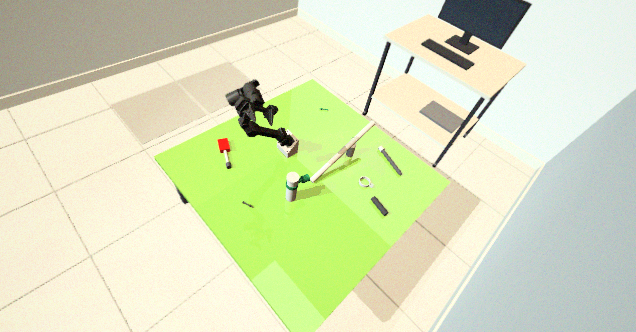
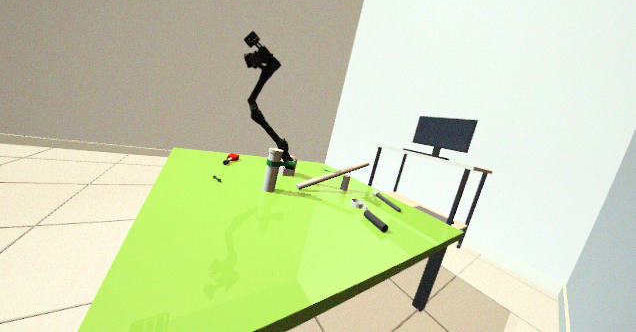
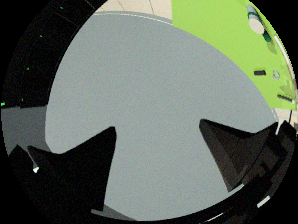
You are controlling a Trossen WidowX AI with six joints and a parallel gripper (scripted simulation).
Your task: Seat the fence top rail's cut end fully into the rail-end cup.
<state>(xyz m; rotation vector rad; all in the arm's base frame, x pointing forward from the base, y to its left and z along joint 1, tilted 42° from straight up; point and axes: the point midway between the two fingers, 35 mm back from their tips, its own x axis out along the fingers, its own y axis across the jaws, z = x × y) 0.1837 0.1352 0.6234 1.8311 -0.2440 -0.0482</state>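
Now: the green rail-end cup 5 cm ahead of my gripper tip, 21 cm to the left of it and 49 cm below it. Also, from my gripper tip: red-handled tool 40 cm behind, 4 cm to the right, 61 cm below; small dark screw 4 cm behind, 9 cm to the right, 62 cm below; loop-cap post 2 cm behind, 65 cm to the left, 52 cm below.
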